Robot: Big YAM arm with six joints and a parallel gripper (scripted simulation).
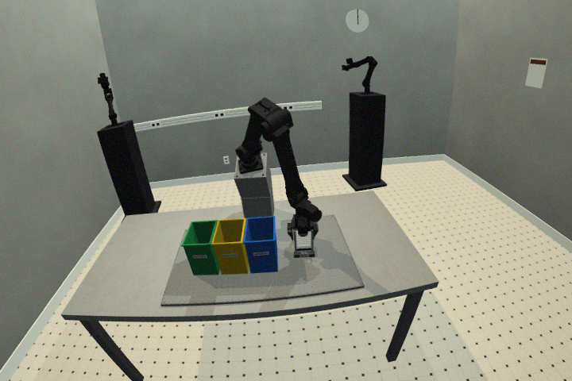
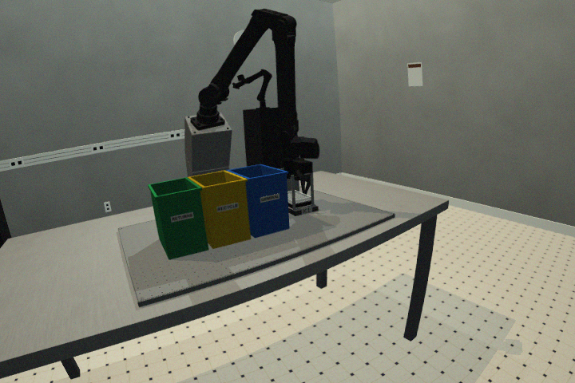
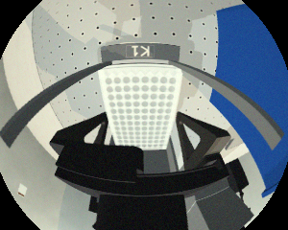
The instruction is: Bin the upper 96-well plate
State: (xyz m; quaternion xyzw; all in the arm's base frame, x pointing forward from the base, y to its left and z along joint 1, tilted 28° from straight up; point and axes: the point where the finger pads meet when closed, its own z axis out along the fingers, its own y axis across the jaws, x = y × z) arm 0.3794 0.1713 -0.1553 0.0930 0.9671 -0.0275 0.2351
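My hand is right at the white 96-well plate. Round my hand: yellow bin: 30 mm ahead, 330 mm to the right, 50 mm above; green bin: 10 mm ahead, 460 mm to the right, 50 mm above; blue general bin: 60 mm ahead, 200 mm to the right, 50 mm above.
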